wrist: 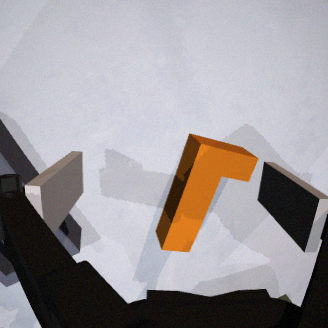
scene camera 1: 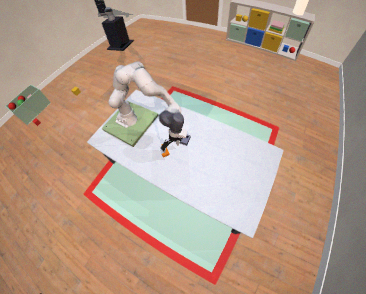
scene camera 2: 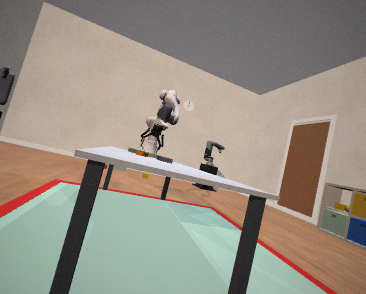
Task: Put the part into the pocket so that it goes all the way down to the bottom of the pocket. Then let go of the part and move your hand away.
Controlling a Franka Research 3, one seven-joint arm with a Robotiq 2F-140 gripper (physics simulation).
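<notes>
The orange L-shaped part (scene camera 1: 165, 153) (scene camera 2: 142, 153) (wrist: 200, 187) lies on the table, its short arm pointing right in the wrist view. My gripper (scene camera 1: 172, 145) (scene camera 2: 152, 145) (wrist: 173, 176) is wide open above the part. In the wrist view the part shows between the two finger pads, with space on both sides and its short arm nearer the right pad. The dark grey pocket block (scene camera 1: 185, 140) (scene camera 2: 165, 159) (wrist: 14, 148) sits beside the part. In the wrist view its edges show behind the left finger; the pocket's opening is hidden there.
The white table (scene camera 1: 220, 170) (scene camera 2: 200, 176) carries the green base plate (scene camera 1: 134, 136) under the arm. A shelf unit (scene camera 1: 313, 25) stands by the far wall, and a black pedestal (scene camera 1: 116, 34) (scene camera 2: 208, 169) with another arm stands on the floor beyond the table.
</notes>
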